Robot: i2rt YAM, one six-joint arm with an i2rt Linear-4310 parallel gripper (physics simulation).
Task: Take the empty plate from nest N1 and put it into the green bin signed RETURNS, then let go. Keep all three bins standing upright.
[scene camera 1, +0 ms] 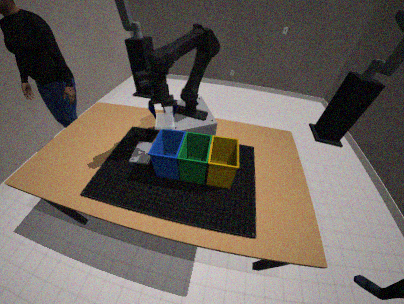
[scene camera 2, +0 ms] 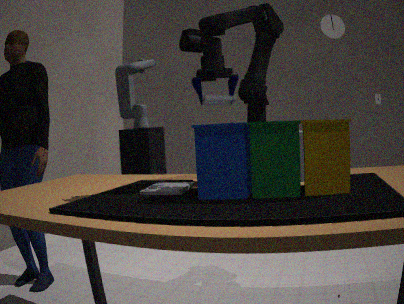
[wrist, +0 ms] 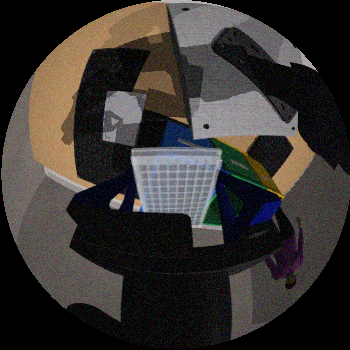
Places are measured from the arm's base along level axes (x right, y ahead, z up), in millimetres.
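Where they show: gripper, between the fingertips: [scene camera 1: 164,117] [scene camera 2: 216,103] [wrist: 175,173]; arm's base, origin of its link: [scene camera 1: 190,112] [wrist: 268,77].
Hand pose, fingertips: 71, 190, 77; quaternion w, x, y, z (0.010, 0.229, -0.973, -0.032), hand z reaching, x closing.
Observation:
Things, the pixels of their top centre, and the offset from my fingertips, as dx, dy, dz. Level surfaces: height alone.
- clear plate, centre of its top: [wrist: 175,207] [scene camera 2: 217,96] [scene camera 1: 164,118] -15, +30, +19
- green bin, centre of its top: [wrist: 228,207] [scene camera 2: 276,121] [scene camera 1: 195,145] -185, +84, -61
- blue bin, centre of its top: [wrist: 177,196] [scene camera 2: 225,123] [scene camera 1: 168,141] -53, +97, -61
- yellow bin, centre of its top: [scene camera 2: 323,120] [wrist: 257,212] [scene camera 1: 224,150] -316, +70, -61
- nest, centre of its top: [scene camera 2: 167,185] [wrist: 119,118] [scene camera 1: 143,151] +141, +60, -226
- black mat, height of its surface: dz -241
- wooden table, height of its surface: dz -254
My gripper [scene camera 2: 218,100] [wrist: 175,173] is shut on the clear plate [scene camera 1: 165,120] [scene camera 2: 212,100] [wrist: 172,185], which has a grid of wells. It holds the plate in the air by its two sides, higher than the bin rims, in front of the robot base. The green bin [scene camera 1: 195,170] [scene camera 2: 275,160] [wrist: 242,164] stands upright between the blue bin [scene camera 1: 166,167] [scene camera 2: 222,162] [wrist: 175,132] and the yellow bin [scene camera 1: 220,172] [scene camera 2: 327,157] [wrist: 262,175], both also upright. The nest [scene camera 1: 140,154] [scene camera 2: 167,188] [wrist: 123,116], a grey block, lies beside the blue bin with no plate seen on it.
The bins and nest stand on a black mat [scene camera 1: 200,212] [scene camera 2: 100,205] [wrist: 90,115] on the wooden table [scene camera 1: 285,200] [scene camera 2: 30,200] [wrist: 55,85]. The grey robot base [scene camera 1: 197,125] [wrist: 240,115] is behind the bins. A person [scene camera 1: 40,55] [scene camera 2: 25,100] stands beyond the table at left.

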